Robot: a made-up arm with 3 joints.
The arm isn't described. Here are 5 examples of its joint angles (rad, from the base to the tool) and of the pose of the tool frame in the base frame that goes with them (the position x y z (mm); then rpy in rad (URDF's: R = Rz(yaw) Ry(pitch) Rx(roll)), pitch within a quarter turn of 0, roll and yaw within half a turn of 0).
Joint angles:
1: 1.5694 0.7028 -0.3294
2: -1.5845 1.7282 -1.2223
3: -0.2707 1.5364 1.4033
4: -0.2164 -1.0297 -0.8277
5: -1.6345 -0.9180 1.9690
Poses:
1: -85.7 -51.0 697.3 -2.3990 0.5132 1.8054
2: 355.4 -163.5 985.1 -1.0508 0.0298 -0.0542
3: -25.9 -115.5 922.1 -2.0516 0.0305 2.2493
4: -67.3 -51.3 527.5 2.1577 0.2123 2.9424
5: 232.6 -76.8 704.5 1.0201 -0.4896 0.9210
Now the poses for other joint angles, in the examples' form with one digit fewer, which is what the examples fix.
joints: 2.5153 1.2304 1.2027
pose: 254 -90 919 -2.109 -0.173 -0.321
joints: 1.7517 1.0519 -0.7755
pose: -133 -71 764 -1.702 0.659 2.304
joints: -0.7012 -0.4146 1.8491
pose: 254 -232 806 0.778 -1.005 0.027
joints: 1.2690 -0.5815 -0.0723
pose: 43 6 594 2.596 -0.119 1.954
